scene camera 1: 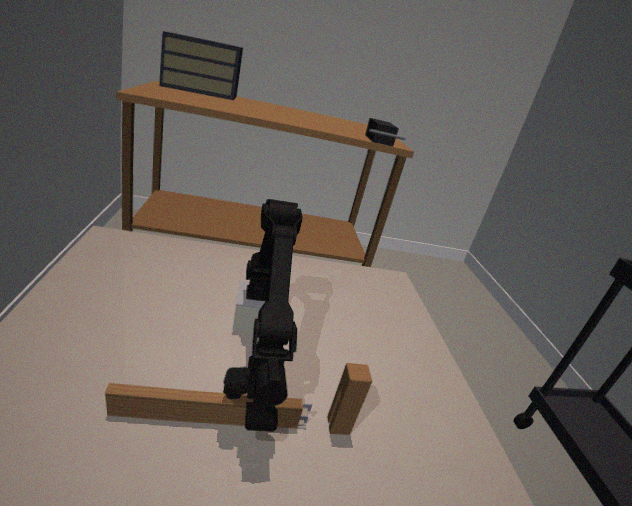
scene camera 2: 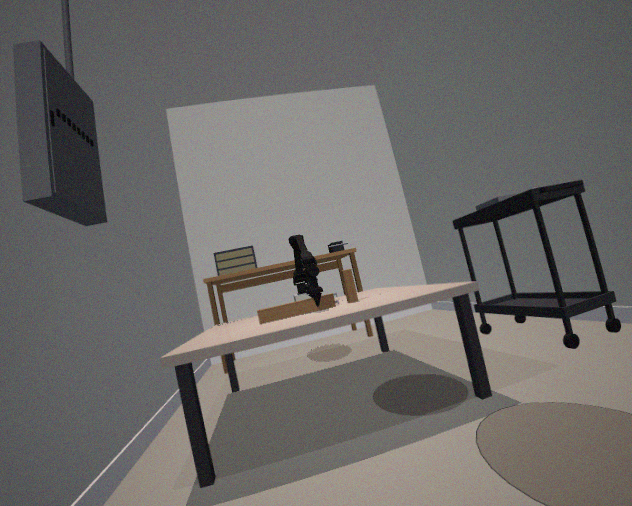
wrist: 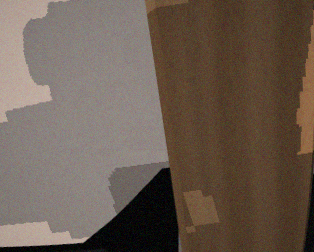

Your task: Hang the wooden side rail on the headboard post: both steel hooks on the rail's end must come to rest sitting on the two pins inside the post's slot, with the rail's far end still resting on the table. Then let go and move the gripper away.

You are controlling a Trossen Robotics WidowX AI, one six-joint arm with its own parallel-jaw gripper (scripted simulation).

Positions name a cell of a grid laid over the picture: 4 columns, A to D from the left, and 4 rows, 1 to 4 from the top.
wooden side rail: scene camera 1 A4; scene camera 2 B3; wrist C2
